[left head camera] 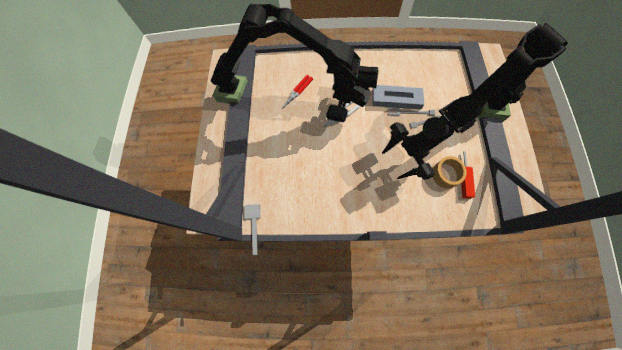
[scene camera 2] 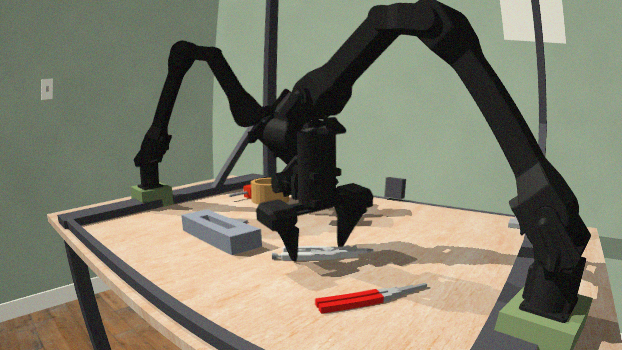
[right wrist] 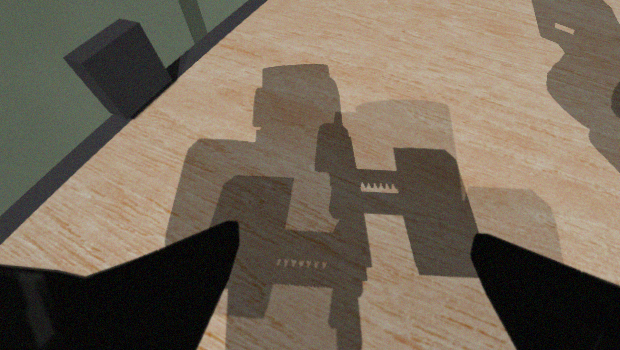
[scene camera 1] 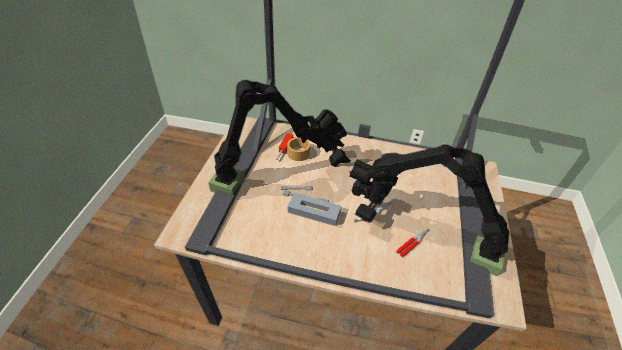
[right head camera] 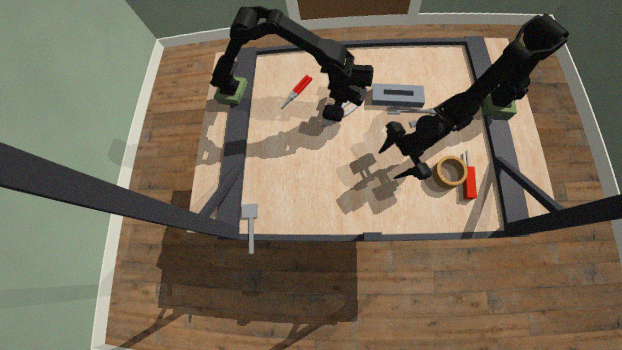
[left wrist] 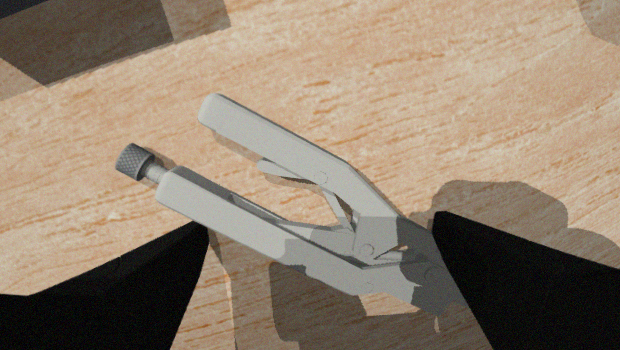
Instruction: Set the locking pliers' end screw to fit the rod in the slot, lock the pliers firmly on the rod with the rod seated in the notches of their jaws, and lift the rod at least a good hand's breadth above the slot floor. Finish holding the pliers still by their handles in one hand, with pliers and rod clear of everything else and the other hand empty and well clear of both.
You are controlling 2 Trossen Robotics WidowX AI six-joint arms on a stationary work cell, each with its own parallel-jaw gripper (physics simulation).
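Pixels of known places: left gripper, fingertip midpoint: (scene camera 2: 317,253) (right head camera: 341,110) (left wrist: 321,227); right gripper, fingertip midpoint: (left head camera: 389,166) (right wrist: 355,238) (scene camera 1: 346,153) (right head camera: 386,165); left arm's base, origin of the base link: (left head camera: 229,85) (scene camera 2: 549,304) (scene camera 1: 489,251) (right head camera: 229,87); right arm's base, origin of the base link: (left head camera: 496,102) (scene camera 2: 150,186) (scene camera 1: 226,177) (right head camera: 501,98).
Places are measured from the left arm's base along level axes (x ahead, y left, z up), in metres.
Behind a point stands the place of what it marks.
Observation:
Grey locking pliers (left wrist: 220,207) @[y 0.034, x 0.444, z -0.034 m] (scene camera 2: 327,254) @[y -0.001, x 0.405, z -0.034 m] lie flat on the table, handles spread. Their knurled end screw (left wrist: 134,161) @[y 0.060, x 0.464, z -0.035 m] points to the left in the left wrist view; their jaws are partly hidden by a finger. My left gripper (left wrist: 321,227) @[y 0.000, x 0.428, z -0.039 m] (scene camera 2: 318,252) @[y 0.000, x 0.428, z -0.039 m] is open, pointing down above the pliers, its fingers apart along their length, with no grip. A grey slotted block (left head camera: 398,104) @[y 0.060, x 0.615, z -0.022 m] (scene camera 1: 312,214) @[y 0.129, x 0.601, z -0.017 m] (scene camera 2: 245,241) @[y 0.083, x 0.521, z -0.027 m] stands near them; I cannot clearly make out the rod in its dark slot. My right gripper (left head camera: 391,165) @[y -0.191, x 0.610, z 0.015 m] (right head camera: 388,164) @[y -0.191, x 0.610, z 0.015 m] (right wrist: 355,239) @[y -0.191, x 0.610, z 0.015 m] is open and empty above the table, well away from the block.
Red-handled pliers (left head camera: 303,84) @[y 0.074, x 0.263, z -0.034 m] (scene camera 1: 408,246) @[y 0.086, x 0.256, z -0.035 m] (scene camera 2: 350,301) @[y 0.088, x 0.252, z -0.035 m] lie on the table beyond the locking pliers. Grey wrench-like tools (scene camera 1: 296,188) @[y 0.029, x 0.720, z -0.041 m] lie beside the block. A round wooden container (scene camera 1: 298,153) @[y -0.113, x 0.790, z -0.003 m] and a red-handled tool (left head camera: 468,184) @[y -0.183, x 0.878, z -0.015 m] are near my right gripper. A dark frame borders the table.

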